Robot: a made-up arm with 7 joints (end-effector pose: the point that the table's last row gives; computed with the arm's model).
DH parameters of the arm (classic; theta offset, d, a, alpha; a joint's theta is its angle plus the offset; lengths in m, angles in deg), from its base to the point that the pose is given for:
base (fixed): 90 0.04 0 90
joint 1: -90 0.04 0.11 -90
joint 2: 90 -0.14 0 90
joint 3: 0 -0.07 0.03 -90
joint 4: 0 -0.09 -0.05 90
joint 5: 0 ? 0.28 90
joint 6: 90 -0.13 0.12 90
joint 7: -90 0.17 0.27 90
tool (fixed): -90 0.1 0 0
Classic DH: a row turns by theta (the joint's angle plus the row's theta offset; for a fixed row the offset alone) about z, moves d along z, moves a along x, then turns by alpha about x.
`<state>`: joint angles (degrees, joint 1 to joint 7).
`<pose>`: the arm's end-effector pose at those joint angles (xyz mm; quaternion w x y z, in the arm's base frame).
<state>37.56 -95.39 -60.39 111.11 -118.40 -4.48 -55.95</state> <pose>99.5 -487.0 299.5 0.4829 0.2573 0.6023 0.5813</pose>
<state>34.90 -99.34 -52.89 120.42 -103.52 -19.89 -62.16</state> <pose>30.4 -447.1 294.1 0.5575 0.2807 0.6567 0.4233</pose>
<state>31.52 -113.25 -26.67 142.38 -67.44 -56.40 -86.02</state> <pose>42.6 -396.5 134.4 0.4947 0.4199 0.7609 0.0014</pose>
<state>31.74 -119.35 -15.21 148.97 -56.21 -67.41 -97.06</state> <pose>68.4 -411.7 38.7 0.4136 0.4566 0.7799 -0.1107</pose>
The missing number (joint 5, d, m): -0.13
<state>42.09 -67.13 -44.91 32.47 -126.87 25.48 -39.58</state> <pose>125.3 -675.7 73.4 0.2620 0.0029 0.0750 0.9621</pose>
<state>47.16 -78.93 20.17 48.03 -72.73 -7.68 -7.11</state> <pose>-530.3 -54.2 -517.4 0.7664 0.3223 -0.4041 0.3813</pose>
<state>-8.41 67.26 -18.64 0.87 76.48 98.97 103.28</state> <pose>227.5 -299.6 -239.5 0.0757 -0.9678 -0.1198 -0.2079</pose>
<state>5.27 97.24 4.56 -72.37 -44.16 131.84 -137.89</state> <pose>151.4 -426.2 -68.2 0.1534 -0.6467 0.1982 -0.7204</pose>
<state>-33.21 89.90 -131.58 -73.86 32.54 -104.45 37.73</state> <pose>109.1 -634.4 449.1 0.3121 0.4079 0.4981 0.6987</pose>
